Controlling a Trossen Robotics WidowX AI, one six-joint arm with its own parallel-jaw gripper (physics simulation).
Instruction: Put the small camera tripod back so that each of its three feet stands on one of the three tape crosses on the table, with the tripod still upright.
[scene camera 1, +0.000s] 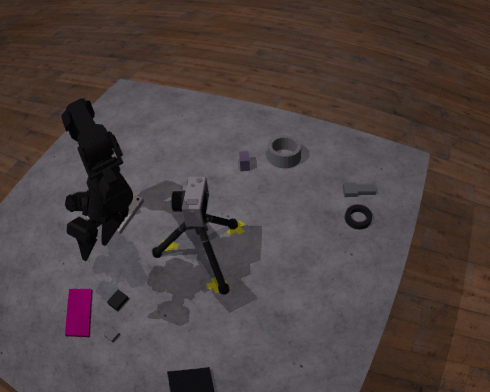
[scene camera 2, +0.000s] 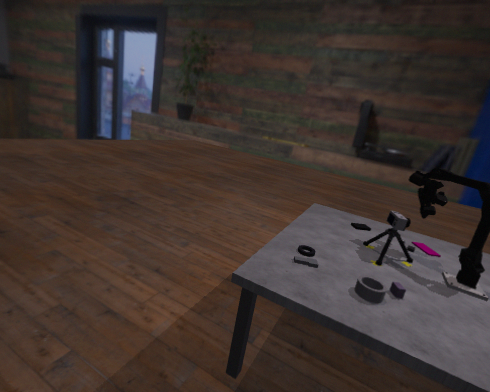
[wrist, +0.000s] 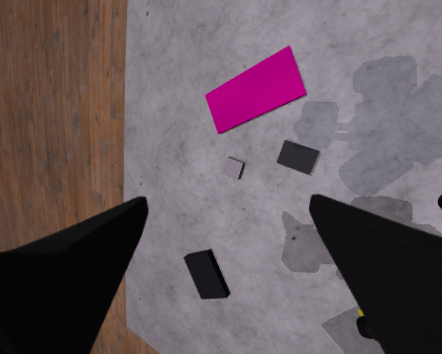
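Seen in the pictures: gripper, between the fingertips: (scene camera 1: 94, 252) (wrist: 229, 203); arm's base, origin of its link: (scene camera 2: 465, 283).
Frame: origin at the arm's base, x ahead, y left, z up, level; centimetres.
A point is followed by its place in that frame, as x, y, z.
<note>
The small tripod (scene camera 1: 214, 260) @[40.2, -1.4, 6.1] (scene camera 2: 393, 232) @[33.1, 4.0, 12.8] stands upright with a grey camera (scene camera 1: 195, 202) @[35.8, 0.4, 22.1] (scene camera 2: 398, 221) @[32.6, 8.3, 19.9] on top. In scene view 1 its left foot (scene camera 1: 157, 252) @[23.3, -4.2, 0.6] is off the left cross (scene camera 1: 171, 245) @[26.9, -2.0, 4.2], at its lower left. The back right foot (scene camera 1: 232, 224) @[35.0, 13.9, 0.9] overlaps the upper left of its cross (scene camera 1: 236, 230) @[35.9, 14.2, -1.3]. The front foot (scene camera 1: 224, 288) @[44.3, -4.0, 0.2] is at the right edge of its cross (scene camera 1: 214, 285) @[41.0, -3.8, -1.3]. In the wrist view a foot (wrist: 367, 327) @[43.0, -4.2, 0.5] shows partly behind the right finger. My gripper (scene camera 1: 95, 250) @[24.0, -22.9, 21.1] (wrist: 229, 203) @[24.0, -22.9, 21.1] is open and empty, above the table left of the tripod.
A magenta slab (scene camera 1: 79, 312) @[16.5, -32.2, -0.6] (wrist: 256, 90) @[15.4, -31.4, -0.5], a dark block (scene camera 1: 118, 300) @[23.7, -22.5, 0.2] (wrist: 298, 157) @[23.1, -22.1, 0.2], a small grey cube (wrist: 233, 168) @[28.2, -31.4, -0.1] and a black box (scene camera 1: 191, 380) @[52.5, -30.5, 0.2] (wrist: 206, 275) @[51.7, -30.6, 0.2] lie near. Farther off are a grey ring (scene camera 1: 284, 159) @[35.2, 41.5, 2.3], purple block (scene camera 1: 244, 162) @[25.6, 34.7, 2.1], black ring (scene camera 1: 348, 217) @[60.8, 32.2, 0.1] and grey piece (scene camera 1: 360, 189) @[59.7, 43.9, 0.2].
</note>
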